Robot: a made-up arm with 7 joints.
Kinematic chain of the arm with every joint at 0, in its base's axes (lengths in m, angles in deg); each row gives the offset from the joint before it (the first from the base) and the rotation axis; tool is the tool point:
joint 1: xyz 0 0.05 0 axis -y
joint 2: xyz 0 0.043 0 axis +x
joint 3: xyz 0 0 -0.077 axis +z
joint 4: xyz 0 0 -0.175 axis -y
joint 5: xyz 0 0 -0.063 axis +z
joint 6: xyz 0 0 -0.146 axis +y
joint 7: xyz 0 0 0 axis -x
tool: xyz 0 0 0
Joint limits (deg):
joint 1: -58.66..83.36
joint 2: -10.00..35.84
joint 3: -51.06..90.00
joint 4: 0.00..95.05
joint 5: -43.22..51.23
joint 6: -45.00..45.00
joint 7: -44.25..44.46
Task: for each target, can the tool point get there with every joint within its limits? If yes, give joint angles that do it. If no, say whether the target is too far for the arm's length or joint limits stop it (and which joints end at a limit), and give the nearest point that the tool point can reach.
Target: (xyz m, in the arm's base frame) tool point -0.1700 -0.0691 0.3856
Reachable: no: joint limits stop it (at a limit: joint 1, joint 2, joint 4) | nearest point 0.2326 -0.0452 0.1572 | short by 0.463 m
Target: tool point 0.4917 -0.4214 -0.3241
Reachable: no: too far | nearest point 0.3205 -0.0904 -0.2112 | short by 0.389 m
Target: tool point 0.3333 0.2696 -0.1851
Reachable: yes | joints 37.68 20.15 16.66 48.80 4.81 16.92 -6.22
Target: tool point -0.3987 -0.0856 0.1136
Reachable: no: joint limits stop it (at a limit: joint 1, joint 2, joint 4) | nearest point -0.3878 0.0129 -0.2361 | short by 0.364 m
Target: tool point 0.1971 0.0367 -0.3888
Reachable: yes | joints 13.88 1.91 -35.66 35.29 7.99 -3.38 -17.49
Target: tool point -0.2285 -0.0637 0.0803
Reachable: no: joint limits stop it (at a limit: joint 1, joint 2, joint 3, joint 4) | nearest point -0.1044 -0.1070 -0.2168 | short by 0.325 m
